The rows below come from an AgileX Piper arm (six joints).
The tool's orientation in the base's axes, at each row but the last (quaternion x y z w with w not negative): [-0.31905 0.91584 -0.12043 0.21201]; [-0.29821 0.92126 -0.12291 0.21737]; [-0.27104 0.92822 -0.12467 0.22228]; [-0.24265 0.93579 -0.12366 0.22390]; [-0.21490 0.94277 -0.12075 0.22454]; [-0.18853 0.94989 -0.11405 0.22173]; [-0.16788 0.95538 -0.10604 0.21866]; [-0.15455 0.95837 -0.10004 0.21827]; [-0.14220 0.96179 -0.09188 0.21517]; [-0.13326 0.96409 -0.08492 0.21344]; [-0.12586 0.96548 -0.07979 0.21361]
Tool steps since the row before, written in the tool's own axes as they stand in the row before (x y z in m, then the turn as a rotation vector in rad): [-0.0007 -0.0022 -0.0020 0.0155 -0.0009 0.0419]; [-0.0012 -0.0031 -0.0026 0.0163 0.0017 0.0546]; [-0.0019 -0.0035 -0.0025 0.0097 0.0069 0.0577]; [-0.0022 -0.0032 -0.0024 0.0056 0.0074 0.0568]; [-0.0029 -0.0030 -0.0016 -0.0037 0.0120 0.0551]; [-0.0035 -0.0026 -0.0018 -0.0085 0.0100 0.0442]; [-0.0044 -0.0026 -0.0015 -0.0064 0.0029 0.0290]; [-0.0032 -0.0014 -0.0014 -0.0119 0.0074 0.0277]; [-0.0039 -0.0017 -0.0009 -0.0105 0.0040 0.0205]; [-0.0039 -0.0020 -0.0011 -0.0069 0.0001 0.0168]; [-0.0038 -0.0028 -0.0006 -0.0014 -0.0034 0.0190]
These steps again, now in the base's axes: [0.0007 -0.0011 0.0028 0.0090 -0.0141 -0.0414]; [0.0012 -0.0015 0.0038 0.0132 -0.0138 -0.0537]; [0.0018 -0.0015 0.0041 0.0173 -0.0061 -0.0560]; [0.0018 -0.0013 0.0040 0.0199 -0.0035 -0.0539]; [0.0026 -0.0011 0.0034 0.0250 0.0050 -0.0505]; [0.0029 -0.0007 0.0037 0.0245 0.0066 -0.0385]; [0.0038 -0.0006 0.0037 0.0178 0.0013 -0.0239]; [0.0025 0.0000 0.0028 0.0208 0.0075 -0.0218]; [0.0034 -0.0003 0.0027 0.0172 0.0047 -0.0151]; [0.0034 -0.0006 0.0029 0.0133 0.0003 -0.0124]; [0.0037 -0.0016 0.0026 0.0102 -0.0048 -0.0158]
